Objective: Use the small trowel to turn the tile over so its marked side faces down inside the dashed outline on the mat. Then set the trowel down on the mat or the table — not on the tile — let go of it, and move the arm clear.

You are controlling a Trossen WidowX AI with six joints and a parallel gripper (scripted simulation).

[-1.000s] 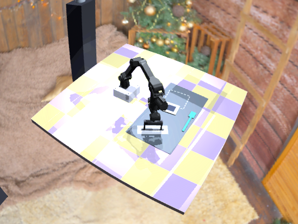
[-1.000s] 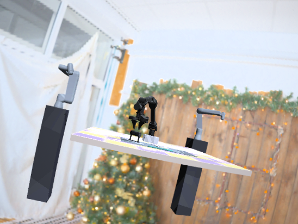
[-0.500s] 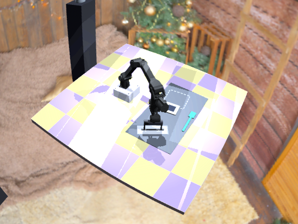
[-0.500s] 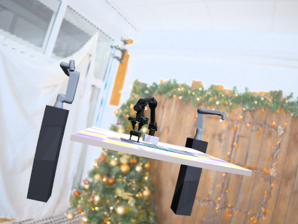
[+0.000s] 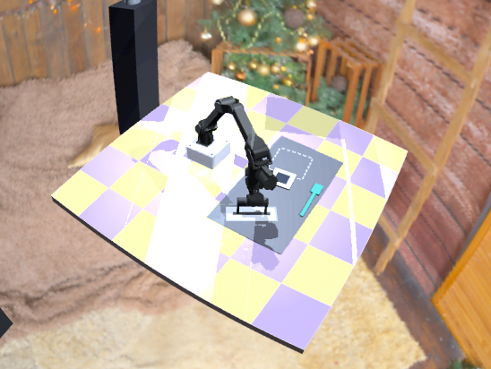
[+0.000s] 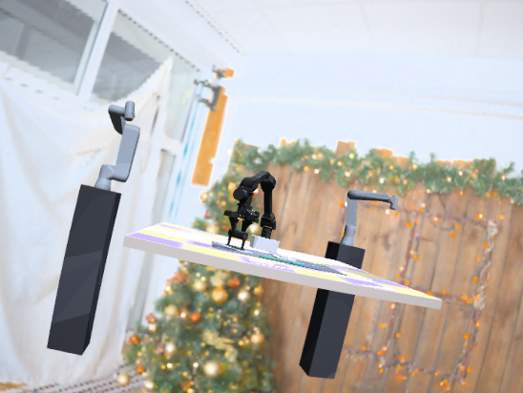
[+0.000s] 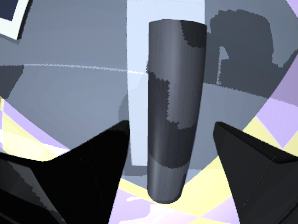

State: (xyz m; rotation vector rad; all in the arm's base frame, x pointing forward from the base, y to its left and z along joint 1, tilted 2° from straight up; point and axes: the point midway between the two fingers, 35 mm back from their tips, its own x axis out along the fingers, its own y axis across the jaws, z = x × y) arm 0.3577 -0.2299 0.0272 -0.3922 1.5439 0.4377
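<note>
The plastering float lies 4 cm below my gripper tip, 2 cm ahead of it and 1 cm to the left of it. Round my gripper tip: grey mat (20 cm to the left, 9 cm below, 4 cm ahead); then white tile (25 cm to the left, 7 cm below, 2 cm ahead); then teal trowel (22 cm to the left, 18 cm ahead, 7 cm below).
</note>
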